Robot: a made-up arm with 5 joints. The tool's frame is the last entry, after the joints.
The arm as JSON. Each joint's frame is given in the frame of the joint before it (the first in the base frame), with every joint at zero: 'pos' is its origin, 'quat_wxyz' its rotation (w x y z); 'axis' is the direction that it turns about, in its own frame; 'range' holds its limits. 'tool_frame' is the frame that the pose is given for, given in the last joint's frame.
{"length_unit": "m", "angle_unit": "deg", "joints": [
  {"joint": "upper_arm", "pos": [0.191, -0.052, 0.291], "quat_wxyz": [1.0, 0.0, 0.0, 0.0], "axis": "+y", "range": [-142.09, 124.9]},
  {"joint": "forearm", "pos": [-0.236, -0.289, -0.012], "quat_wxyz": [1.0, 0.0, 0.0, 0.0], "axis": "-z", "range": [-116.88, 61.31]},
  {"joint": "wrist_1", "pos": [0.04, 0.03, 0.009], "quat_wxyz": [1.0, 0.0, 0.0, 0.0], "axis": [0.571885, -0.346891, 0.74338], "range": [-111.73, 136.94]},
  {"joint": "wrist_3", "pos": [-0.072, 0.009, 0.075], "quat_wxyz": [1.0, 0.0, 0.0, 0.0], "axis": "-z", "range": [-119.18, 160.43]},
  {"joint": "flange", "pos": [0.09, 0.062, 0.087], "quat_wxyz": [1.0, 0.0, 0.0, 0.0], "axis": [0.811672, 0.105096, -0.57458], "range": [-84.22, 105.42]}
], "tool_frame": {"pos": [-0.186, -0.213, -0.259], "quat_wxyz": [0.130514, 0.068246, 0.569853, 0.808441]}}
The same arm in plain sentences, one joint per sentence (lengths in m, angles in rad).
The arm has five revolute joints in a row. What follows holds with every joint at zero, and every direction is one of the base frame's. Joint 1 lies 0.191 m along +x and 0.052 m along -y and 0.291 m along +z from the base frame's origin and rotates about +y, from -2.4799 to 2.1799 rad. Joint 2 lies 0.236 m along -x and 0.289 m along -y and 0.012 m along -z from joint 1 and rotates about -z, from -2.0399 to 1.0701 rad. Joint 3 lies 0.04 m along +x and 0.03 m along +y and 0.009 m along +z from joint 2 and rotates about the direction (0.571885, -0.346891, 0.74338), from -1.9501 to 2.3901 rad. Joint 4 lies 0.072 m along -x and 0.009 m along +y and 0.075 m along +z from joint 3 and rotates about -z, from -2.0801 to 2.8 rad. Joint 5 lies 0.09 m along +x and 0.062 m along +y and 0.087 m along +z from joint 4 and rotates about the direction (0.811672, 0.105096, -0.57458), from -1.4699 to 1.8399 rad. The tool frame, which is the frame that the pose is given for, lies 0.186 m along -x and 0.213 m along -y and 0.259 m along -z from joint 5; its axes are the base frame's turned by roll 1.2223, pitch 0.0384 and yaw 2.8484 rad (as in URDF: about the fixed x, then y, then z).
